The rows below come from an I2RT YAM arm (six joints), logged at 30 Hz.
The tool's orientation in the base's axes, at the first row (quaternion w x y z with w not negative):
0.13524, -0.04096, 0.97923, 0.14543
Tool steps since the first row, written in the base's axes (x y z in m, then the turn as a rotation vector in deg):
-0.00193, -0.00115, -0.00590, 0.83, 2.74, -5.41
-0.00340, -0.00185, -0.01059, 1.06, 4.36, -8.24
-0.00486, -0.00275, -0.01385, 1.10, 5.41, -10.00
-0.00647, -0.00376, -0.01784, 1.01, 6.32, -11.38
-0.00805, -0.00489, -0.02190, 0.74, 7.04, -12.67
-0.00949, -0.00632, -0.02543, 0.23, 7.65, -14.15
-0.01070, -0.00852, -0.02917, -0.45, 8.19, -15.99
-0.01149, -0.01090, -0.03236, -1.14, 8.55, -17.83
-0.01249, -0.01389, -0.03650, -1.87, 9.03, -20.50
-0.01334, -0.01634, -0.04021, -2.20, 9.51, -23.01
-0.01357, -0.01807, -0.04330, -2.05, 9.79, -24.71
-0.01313, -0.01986, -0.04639, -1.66, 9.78, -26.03
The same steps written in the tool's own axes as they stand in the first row. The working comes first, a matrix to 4 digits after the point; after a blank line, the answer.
The tool's axes in the first row as the columns of a matrix, in the base's axes (used below as rounded here):
-0.9601, -0.1196, 0.2529
-0.0409, 0.9543, 0.2959
-0.2768, 0.2737, -0.9211

0.00353, -0.00248, 0.00461, 0.59, 1.03, 6.00
0.00627, -0.00426, 0.00835, 1.08, 1.78, 9.15
0.00861, -0.00583, 0.01071, 1.49, 2.29, 11.09
0.01130, -0.00770, 0.01368, 1.92, 2.80, 12.61
0.01399, -0.00970, 0.01669, 2.51, 3.16, 13.94
0.01641, -0.01186, 0.01915, 3.38, 3.40, 15.36
0.01870, -0.01483, 0.02164, 4.52, 3.49, 17.04
0.02043, -0.01788, 0.02368, 5.68, 3.42, 18.66
0.02266, -0.02175, 0.02635, 7.10, 3.23, 21.08
0.02461, -0.02500, 0.02883, 8.09, 3.04, 23.45
0.02575, -0.02747, 0.03110, 8.41, 2.82, 25.14
0.02626, -0.03008, 0.03353, 8.40, 2.41, 26.45

